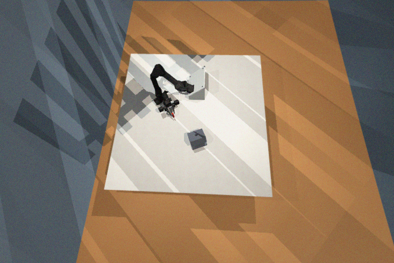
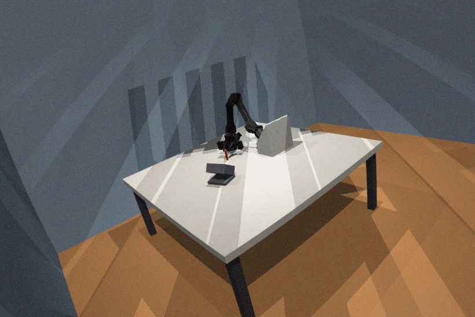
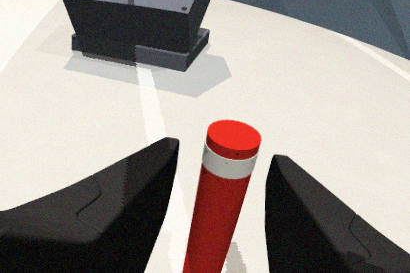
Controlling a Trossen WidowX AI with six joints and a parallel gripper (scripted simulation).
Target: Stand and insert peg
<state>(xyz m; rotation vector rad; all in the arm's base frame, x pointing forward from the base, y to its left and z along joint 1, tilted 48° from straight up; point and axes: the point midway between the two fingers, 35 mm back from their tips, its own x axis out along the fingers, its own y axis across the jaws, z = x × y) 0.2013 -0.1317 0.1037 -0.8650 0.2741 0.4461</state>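
The red peg is 10 mm below my gripper tip. The rest, counted from my gripper tip: grey sloped panel 190 mm ahead, 220 mm to the left.
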